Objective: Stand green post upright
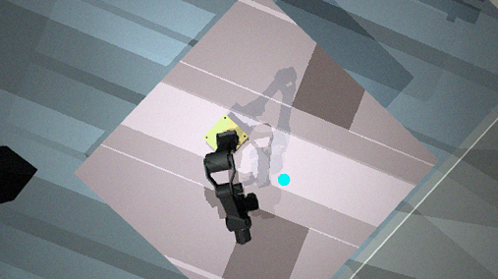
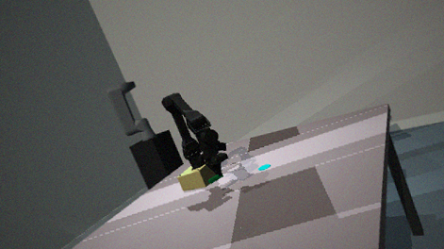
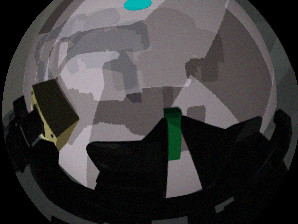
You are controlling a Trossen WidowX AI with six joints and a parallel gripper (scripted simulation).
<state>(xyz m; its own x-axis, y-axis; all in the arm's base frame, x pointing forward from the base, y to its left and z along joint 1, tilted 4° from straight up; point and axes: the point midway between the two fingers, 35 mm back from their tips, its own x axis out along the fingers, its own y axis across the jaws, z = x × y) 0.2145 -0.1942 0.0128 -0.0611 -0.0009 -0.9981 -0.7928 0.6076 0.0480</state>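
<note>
Now: the cyan circle 120 mm ahead of my gripper tip, 200 mm to the left of it and 80 mm below it. Also, from my gripper tip: green post 10 mm behind, 20 mm to the right.
</note>
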